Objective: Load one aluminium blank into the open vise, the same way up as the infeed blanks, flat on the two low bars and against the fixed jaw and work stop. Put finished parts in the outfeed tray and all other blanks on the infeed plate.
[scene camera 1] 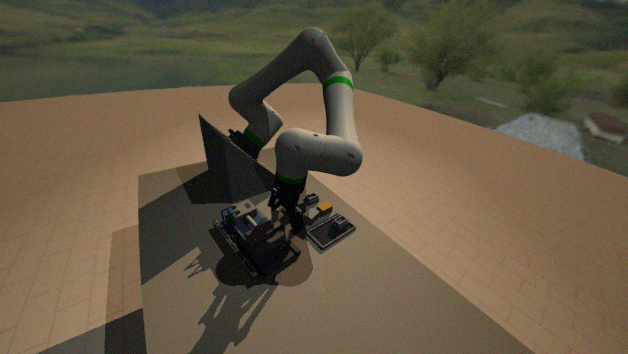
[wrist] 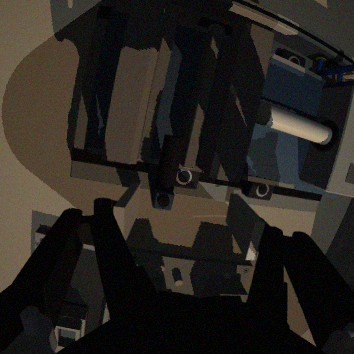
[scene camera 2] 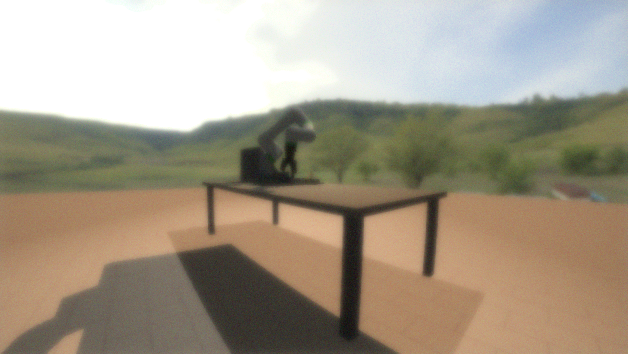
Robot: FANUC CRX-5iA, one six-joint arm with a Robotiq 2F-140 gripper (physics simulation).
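Pixels of known places: gripper, fingertip midpoint: [wrist: 183, 202]; arm's base, link origin: [scene camera 1: 244, 150] [scene camera 2: 263, 164].
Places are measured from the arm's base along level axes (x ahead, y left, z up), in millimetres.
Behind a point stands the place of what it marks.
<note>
The vise [scene camera 1: 260, 231] @(y -195, x 453, z -73 mm) [wrist: 127, 105] @(y -172, x 510, z -66 mm) stands on its dark base. A light bar and dark slots cross it in the wrist view, with a pale screw [wrist: 300, 125] @(y -189, x 387, z -76 mm) at the right; shadow hides whether anything lies between its jaws. My gripper [scene camera 1: 286, 222] @(y -96, x 446, z -133 mm) [scene camera 2: 288, 174] @(y -96, x 446, z -133 mm) [wrist: 183, 202] @(y -96, x 446, z -133 mm) points down beside the vise. Its fingers are partly closed but wide apart, and no blank shows between the pads. Part of the infeed plate [wrist: 245, 270] @(y 1, x 331, z -154 mm) shows beyond the palm, which hides the rest. The outfeed tray [scene camera 1: 324, 247] @(y -21, x 600, z -152 mm) holds a grey pocketed part [scene camera 1: 341, 221] @(y 121, x 561, z -136 mm) [wrist: 67, 336] @(y 130, x 563, z -135 mm).
An orange block [scene camera 1: 325, 207] @(y 116, x 470, z -118 mm) and a grey block [scene camera 1: 311, 198] @(y 114, x 384, z -121 mm) stand behind the tray. Blue bent pipes [scene camera 1: 226, 216] @(y -258, x 334, z -55 mm) [wrist: 340, 73] @(y -272, x 299, z -128 mm) rise at the vise's far end. A dark upright panel [scene camera 1: 227, 165] @(y -159, x 156, z 35 mm) stands between the vise and the arm's base.
</note>
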